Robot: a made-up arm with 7 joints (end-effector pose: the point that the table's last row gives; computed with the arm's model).
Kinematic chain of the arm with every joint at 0, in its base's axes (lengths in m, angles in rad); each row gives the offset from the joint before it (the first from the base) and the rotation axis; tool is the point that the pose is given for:
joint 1: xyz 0 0.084 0 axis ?
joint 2: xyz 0 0.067 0 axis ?
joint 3: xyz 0 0 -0.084 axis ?
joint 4: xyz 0 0 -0.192 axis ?
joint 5: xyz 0 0 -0.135 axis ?
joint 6: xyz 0 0 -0.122 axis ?
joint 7: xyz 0 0 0 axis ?
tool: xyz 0 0 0
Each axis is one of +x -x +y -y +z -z.
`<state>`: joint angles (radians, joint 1 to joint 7).
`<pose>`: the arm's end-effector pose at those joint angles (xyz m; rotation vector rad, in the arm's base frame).
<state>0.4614 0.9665 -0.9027 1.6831 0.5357 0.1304 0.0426</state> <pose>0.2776 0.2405 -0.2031 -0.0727 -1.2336 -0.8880</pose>
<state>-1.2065 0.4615 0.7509 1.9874 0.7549 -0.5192 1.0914</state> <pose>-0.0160 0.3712 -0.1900 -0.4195 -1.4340 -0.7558</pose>
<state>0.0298 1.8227 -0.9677 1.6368 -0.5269 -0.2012 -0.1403</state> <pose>0.1496 0.4545 -0.1356 0.6404 -0.4530 -2.1688</pose>
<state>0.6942 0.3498 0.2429 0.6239 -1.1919 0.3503 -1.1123</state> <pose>0.3953 0.3510 -0.2471 2.1989 -0.9428 -0.1209</pose>
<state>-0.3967 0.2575 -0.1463 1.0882 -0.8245 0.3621 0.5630</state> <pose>0.0568 0.2196 -0.4474 0.0360 0.0032 -1.0052</pose>
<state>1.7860 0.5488 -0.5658 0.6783 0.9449 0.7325 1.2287</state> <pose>0.4118 0.3256 0.2294 -1.1282 -1.5107 -0.8820</pose>
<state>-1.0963 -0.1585 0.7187 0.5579 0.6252 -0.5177 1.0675</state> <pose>-0.3997 0.1615 -0.3204 -0.0884 -0.4938 0.8228</pose>
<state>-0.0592 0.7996 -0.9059 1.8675 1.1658 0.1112 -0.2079</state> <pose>0.1349 0.1602 -0.2872 -0.6566 -0.7193 -0.1324</pose>
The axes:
joint 1: -y
joint 2: +x
joint 3: +z
joint 4: -y
joint 5: +z
joint 6: +y
joint 7: -x

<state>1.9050 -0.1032 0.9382 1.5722 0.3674 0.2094 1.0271</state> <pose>0.2293 0.3288 0.2405 0.6048 2.5381 0.2608</pose>
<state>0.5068 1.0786 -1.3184 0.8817 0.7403 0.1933 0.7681</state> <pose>0.2263 0.4475 -0.3055 -0.2471 -0.1753 -0.6637</pose>
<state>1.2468 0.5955 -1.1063 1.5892 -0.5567 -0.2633 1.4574</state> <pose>0.3717 0.1130 -0.0034 0.5523 -0.3074 -2.6449</pose>
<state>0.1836 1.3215 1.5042 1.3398 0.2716 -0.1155 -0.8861</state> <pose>-0.0127 0.5371 0.1597 -1.5298 1.7676 -1.4234</pose>
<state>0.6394 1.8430 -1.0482 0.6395 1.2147 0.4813 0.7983</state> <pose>0.0605 0.6512 0.0470 0.3643 -0.5964 0.3254</pose>
